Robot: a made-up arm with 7 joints.
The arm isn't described. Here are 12 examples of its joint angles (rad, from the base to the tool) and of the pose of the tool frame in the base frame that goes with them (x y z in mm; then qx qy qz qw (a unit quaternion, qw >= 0)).
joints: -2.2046 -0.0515 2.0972 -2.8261 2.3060 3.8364 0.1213
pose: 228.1 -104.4 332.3 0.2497 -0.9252 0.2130 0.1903
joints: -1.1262 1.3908 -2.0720 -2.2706 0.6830 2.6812 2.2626
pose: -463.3 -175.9 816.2 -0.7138 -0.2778 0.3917 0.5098
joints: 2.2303 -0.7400 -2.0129 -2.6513 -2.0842 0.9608 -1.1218
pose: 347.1 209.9 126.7 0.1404 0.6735 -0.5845 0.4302
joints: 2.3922 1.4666 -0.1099 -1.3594 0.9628 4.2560 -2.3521
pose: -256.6 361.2 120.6 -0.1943 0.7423 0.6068 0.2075
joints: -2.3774 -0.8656 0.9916 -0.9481 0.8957 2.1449 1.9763
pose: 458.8 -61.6 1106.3 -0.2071 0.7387 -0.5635 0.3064
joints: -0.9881 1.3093 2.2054 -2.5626 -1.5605 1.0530 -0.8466
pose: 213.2 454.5 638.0 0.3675 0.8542 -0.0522 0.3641
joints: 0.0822 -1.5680 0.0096 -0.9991 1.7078 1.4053 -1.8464
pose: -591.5 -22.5 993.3 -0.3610 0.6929 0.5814 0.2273
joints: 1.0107 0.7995 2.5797 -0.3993 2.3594 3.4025 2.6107
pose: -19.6 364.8 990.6 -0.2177 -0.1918 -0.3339 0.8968
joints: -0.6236 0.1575 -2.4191 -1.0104 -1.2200 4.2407 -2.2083
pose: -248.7 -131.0 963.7 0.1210 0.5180 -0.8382 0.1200
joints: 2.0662 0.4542 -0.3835 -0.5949 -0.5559 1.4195 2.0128
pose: -163.6 603.5 965.6 -0.8967 0.2121 -0.2625 0.2865
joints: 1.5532 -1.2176 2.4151 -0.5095 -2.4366 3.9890 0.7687
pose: -131.1 -560.0 437.1 0.9192 0.2064 -0.1699 0.2891
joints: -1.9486 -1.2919 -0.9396 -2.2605 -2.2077 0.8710 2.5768
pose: -536.7 92.2 750.9 -0.8173 -0.1574 -0.1924 0.5198
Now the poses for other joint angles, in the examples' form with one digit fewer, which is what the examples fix.
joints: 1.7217 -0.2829 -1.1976 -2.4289 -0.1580 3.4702 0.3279
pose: 450 261 563 -0.828 -0.092 -0.458 0.312
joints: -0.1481 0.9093 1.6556 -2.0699 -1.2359 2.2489 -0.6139
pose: 53 627 598 -0.249 -0.935 -0.252 0.021
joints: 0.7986 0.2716 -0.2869 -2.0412 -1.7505 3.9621 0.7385
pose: 358 305 454 -0.514 -0.734 -0.372 0.242
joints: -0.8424 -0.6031 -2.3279 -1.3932 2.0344 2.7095 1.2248
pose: -649 199 468 0.661 -0.108 -0.680 0.297
